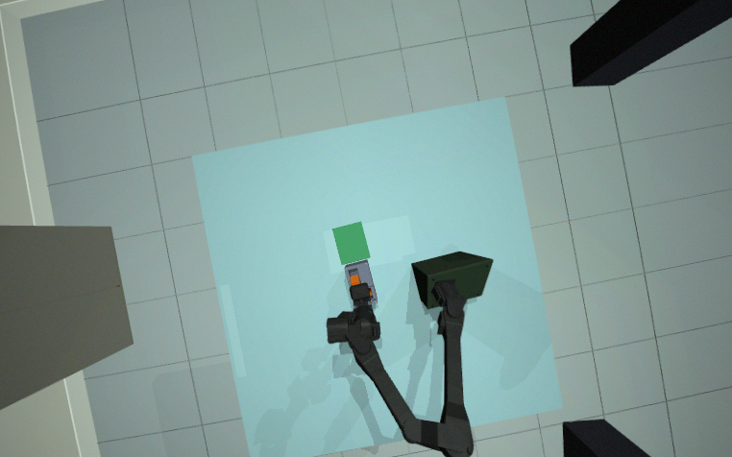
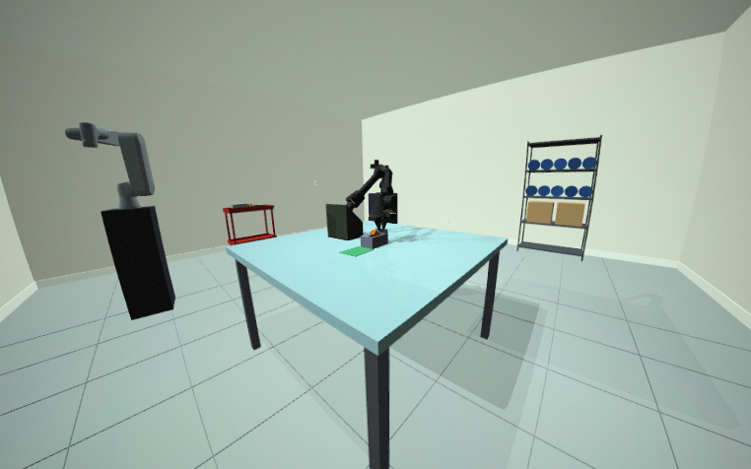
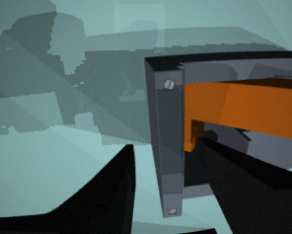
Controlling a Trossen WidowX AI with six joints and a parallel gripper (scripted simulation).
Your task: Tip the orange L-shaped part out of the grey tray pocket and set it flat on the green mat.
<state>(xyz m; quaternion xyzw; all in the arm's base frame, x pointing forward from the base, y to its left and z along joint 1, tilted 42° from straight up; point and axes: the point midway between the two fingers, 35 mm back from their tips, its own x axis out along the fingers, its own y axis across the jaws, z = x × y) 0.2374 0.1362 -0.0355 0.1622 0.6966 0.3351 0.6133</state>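
My gripper tip is now 50 mm to the left of the orange L-shaped part, 40 mm above it and 10 mm short of it. Also, from my gripper tip: green mat 220 mm to the right, 90 mm below, 40 mm ahead.
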